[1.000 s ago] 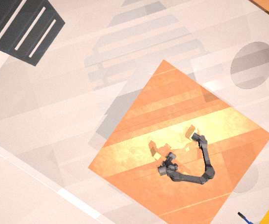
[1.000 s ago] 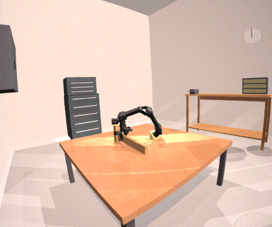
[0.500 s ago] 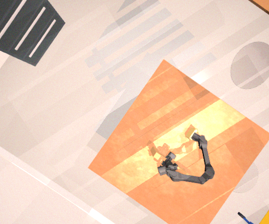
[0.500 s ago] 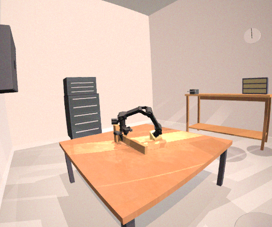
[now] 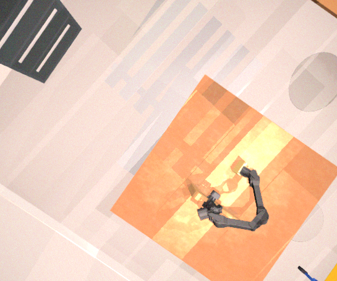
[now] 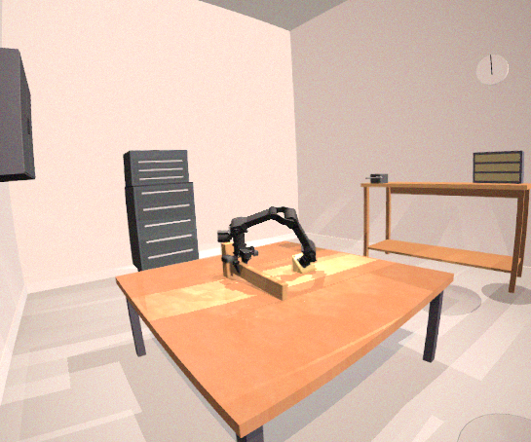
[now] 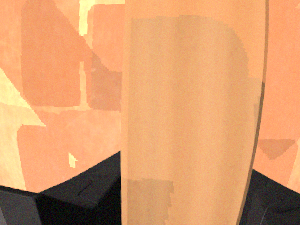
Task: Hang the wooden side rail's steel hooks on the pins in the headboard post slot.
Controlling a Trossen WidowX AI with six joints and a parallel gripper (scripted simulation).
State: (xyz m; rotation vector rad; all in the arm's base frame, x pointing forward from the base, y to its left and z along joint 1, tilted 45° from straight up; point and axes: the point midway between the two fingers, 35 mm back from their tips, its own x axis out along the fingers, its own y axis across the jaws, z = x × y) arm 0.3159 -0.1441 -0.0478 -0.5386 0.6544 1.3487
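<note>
Now: gripper tip 120 mm to the left of the wooden headboard post, 40 mm below it and 10 mm past it.
</note>
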